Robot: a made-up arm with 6 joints.
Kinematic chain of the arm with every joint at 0, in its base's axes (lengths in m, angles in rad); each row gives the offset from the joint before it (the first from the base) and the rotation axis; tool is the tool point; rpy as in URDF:
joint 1: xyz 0 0 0.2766 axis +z
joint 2: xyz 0 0 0 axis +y
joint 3: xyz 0.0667 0 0.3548 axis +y
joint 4: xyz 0.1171 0 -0.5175 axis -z
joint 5: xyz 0 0 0 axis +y
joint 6: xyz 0.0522 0 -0.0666 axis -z
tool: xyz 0 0 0 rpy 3.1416 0 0
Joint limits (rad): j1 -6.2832..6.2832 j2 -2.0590..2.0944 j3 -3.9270..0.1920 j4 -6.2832..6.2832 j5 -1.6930..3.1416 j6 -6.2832..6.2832
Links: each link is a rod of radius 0.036 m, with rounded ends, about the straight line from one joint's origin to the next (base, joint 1, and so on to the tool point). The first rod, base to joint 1, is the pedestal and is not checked.
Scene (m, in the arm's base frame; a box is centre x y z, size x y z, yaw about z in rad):
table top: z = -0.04
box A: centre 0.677 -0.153 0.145 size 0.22 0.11 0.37 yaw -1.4
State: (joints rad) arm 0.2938 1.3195 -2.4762 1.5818 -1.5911 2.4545
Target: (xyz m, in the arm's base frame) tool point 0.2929 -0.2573 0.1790
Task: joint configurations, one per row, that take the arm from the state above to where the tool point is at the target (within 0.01 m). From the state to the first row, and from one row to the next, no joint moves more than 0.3 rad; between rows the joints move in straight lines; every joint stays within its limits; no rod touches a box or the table.
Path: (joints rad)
1: 0.3901 1.1217 -2.1932 1.6698 -1.6057 2.3885
2: 0.4865 0.9239 -1.9101 1.7579 -1.6202 2.3226
3: 0.5828 0.7261 -1.6271 1.8459 -1.6348 2.2566
4: 0.6792 0.5283 -1.3441 1.9340 -1.6493 2.1906
5: 0.7755 0.3305 -1.0611 2.0220 -1.6639 2.1246
6: 0.8718 0.1327 -0.7780 2.1101 -1.6784 2.0587
7: 0.9682 -0.0651 -0.4950 2.1981 -1.6930 1.9927
8: 0.7112 -0.0033 -0.5074 2.1437 -1.6930 2.0697
9: 0.4541 0.0585 -0.5199 2.0894 -1.6930 2.1466
10: 0.1971 0.1204 -0.5323 2.0350 -1.6930 2.2236
11: -0.0599 0.1822 -0.5447 1.9806 -1.6930 2.3006
12: -0.3169 0.2440 -0.5572 1.9262 -1.6930 2.3775
13: -0.5739 0.3059 -0.5696 1.8719 -1.6930 2.4545

